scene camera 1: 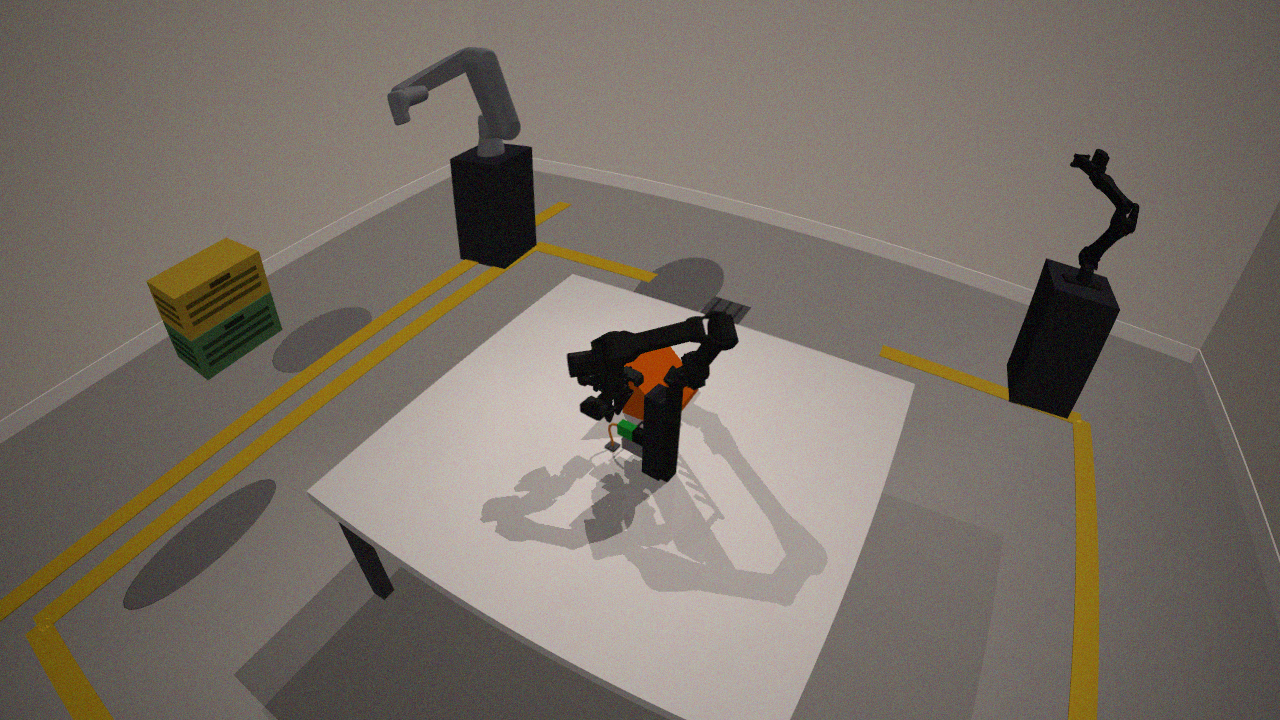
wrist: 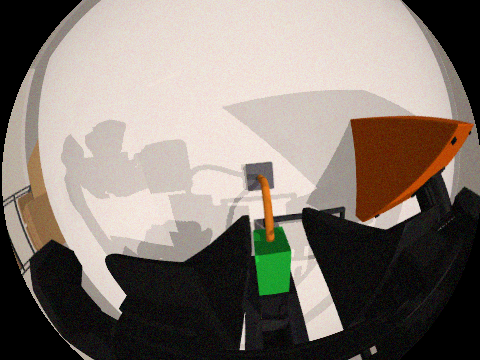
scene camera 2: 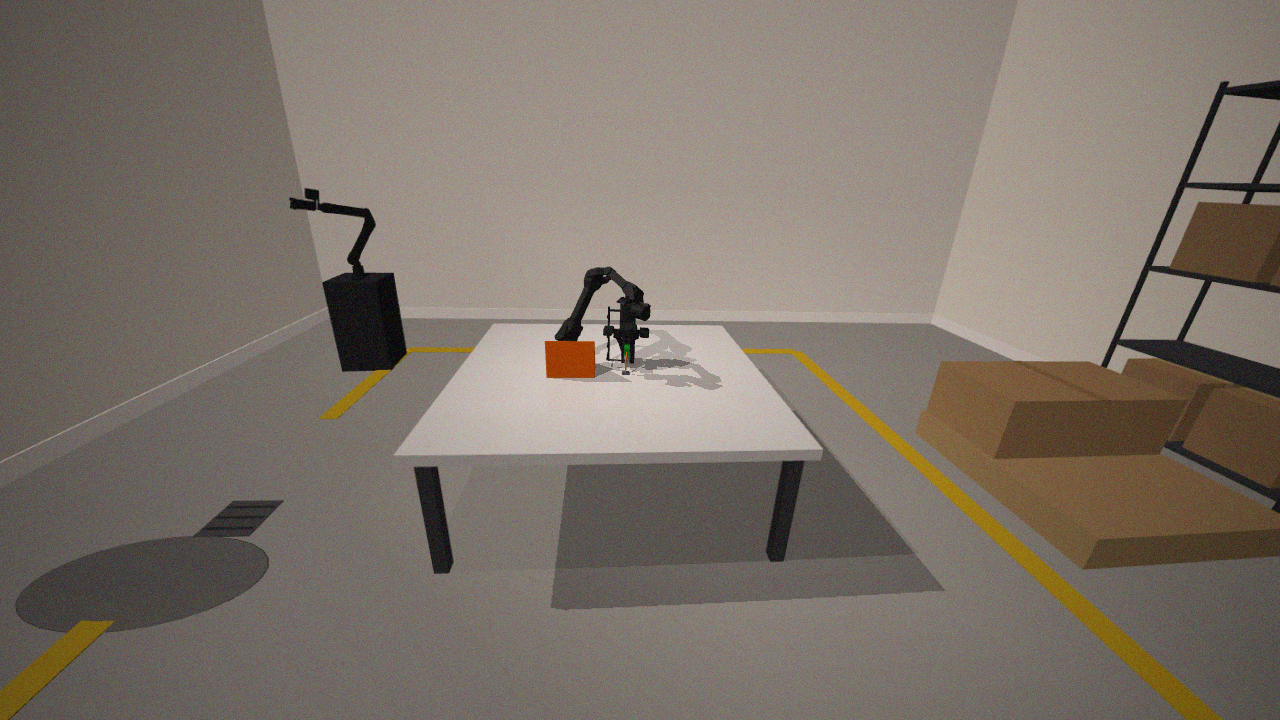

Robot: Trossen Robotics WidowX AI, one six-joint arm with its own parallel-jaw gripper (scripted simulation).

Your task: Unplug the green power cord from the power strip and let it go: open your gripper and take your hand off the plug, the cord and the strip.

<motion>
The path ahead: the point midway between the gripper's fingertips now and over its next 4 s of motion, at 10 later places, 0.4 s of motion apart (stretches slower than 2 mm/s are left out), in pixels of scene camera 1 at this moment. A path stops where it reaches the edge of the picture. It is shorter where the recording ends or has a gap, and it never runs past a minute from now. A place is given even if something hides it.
The gripper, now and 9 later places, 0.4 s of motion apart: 613,418; 614,417; 620,420; 624,423; 624,426; 624,426; 620,424; 617,422; 604,414; 599,410
</motion>
